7 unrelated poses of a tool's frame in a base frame.
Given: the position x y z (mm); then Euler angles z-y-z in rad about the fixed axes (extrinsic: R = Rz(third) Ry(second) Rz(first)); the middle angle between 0 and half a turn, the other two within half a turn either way.
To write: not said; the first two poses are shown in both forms.
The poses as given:
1: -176, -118, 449, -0.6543, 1.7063, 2.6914
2: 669, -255, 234, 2.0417, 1.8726, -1.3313
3: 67, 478, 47, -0.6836, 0.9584, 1.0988
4: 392, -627, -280, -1.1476, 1.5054, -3.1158
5: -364, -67, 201, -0.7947, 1.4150, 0.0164
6: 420, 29, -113, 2.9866, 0.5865, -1.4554
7: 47, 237, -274, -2.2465, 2.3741, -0.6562
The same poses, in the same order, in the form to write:
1: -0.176, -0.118, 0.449, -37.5, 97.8, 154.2
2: 0.669, -0.255, 0.234, 117.0, 107.3, -76.3
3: 0.067, 0.478, 0.047, -39.2, 54.9, 63.0
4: 0.392, -0.627, -0.280, -65.8, 86.3, -178.5
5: -0.364, -0.067, 0.201, -45.5, 81.1, 0.9
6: 0.420, 0.029, -0.113, 171.1, 33.6, -83.4
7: 0.047, 0.237, -0.274, -128.7, 136.0, -37.6
